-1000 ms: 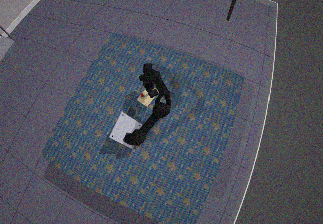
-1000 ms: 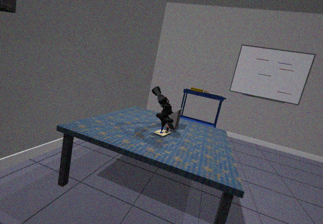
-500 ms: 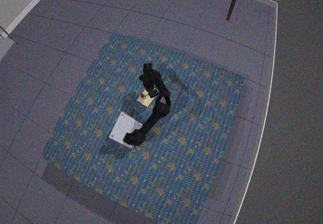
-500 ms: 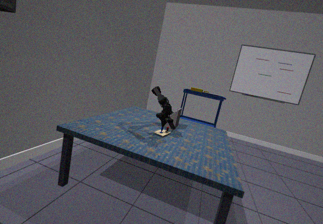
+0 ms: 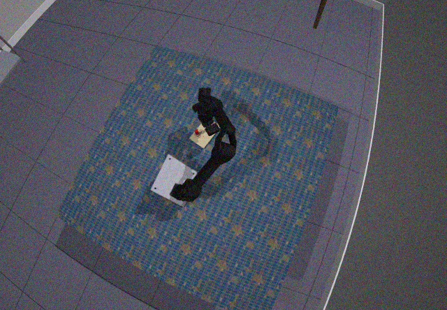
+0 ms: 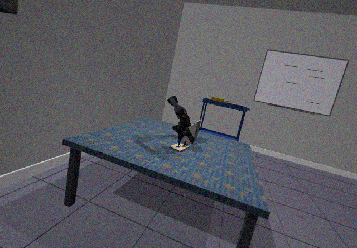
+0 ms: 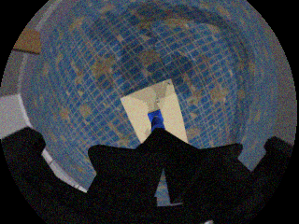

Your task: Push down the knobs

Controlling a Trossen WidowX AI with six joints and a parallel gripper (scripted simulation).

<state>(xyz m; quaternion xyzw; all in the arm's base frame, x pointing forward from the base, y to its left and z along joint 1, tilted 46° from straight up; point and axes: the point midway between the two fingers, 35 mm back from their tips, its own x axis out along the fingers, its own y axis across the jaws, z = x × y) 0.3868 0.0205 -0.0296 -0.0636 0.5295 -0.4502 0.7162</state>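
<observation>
Now: the blue knob 2 cm below my gripper tip. From my gripper tip the other things lie so: red knob (5 cm behind, 4 cm to the left, 2 cm below).
</observation>
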